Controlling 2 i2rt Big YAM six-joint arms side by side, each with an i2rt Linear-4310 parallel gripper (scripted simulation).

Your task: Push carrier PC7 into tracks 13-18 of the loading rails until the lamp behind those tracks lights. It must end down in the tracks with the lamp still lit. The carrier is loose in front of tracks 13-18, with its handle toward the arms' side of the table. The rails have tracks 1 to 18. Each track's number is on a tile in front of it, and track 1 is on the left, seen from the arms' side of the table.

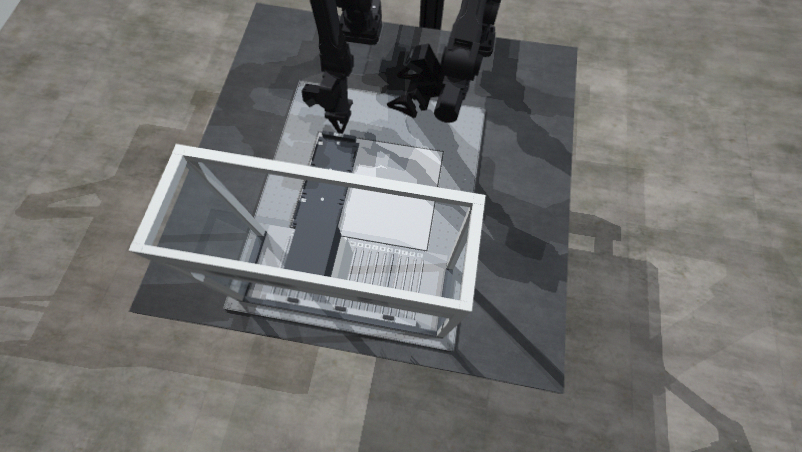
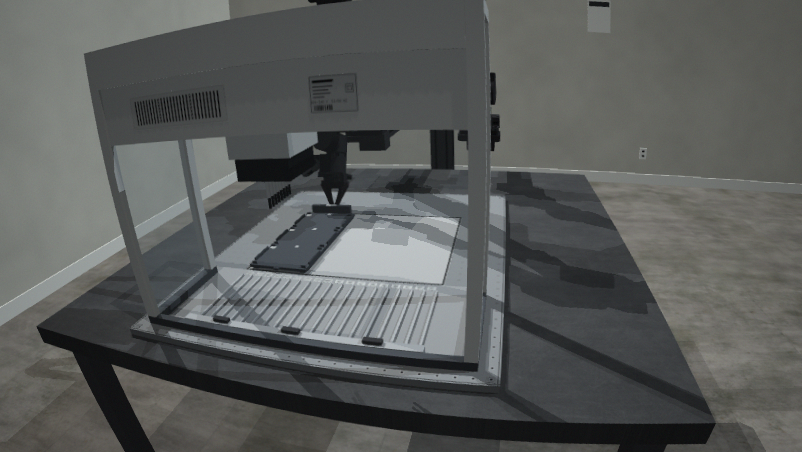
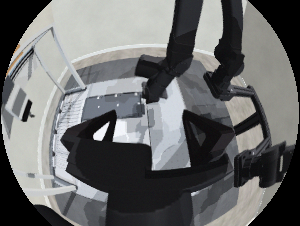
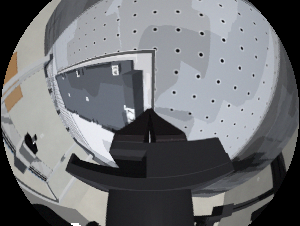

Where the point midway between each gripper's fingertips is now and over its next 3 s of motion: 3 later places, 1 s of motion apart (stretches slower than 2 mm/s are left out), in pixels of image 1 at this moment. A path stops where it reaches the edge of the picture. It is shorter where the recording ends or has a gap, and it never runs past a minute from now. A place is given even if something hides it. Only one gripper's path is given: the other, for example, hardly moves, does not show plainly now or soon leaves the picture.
My left gripper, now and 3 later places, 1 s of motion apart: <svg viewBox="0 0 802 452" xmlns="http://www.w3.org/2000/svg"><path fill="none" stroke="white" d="M392 90L387 117L386 126L385 131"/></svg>
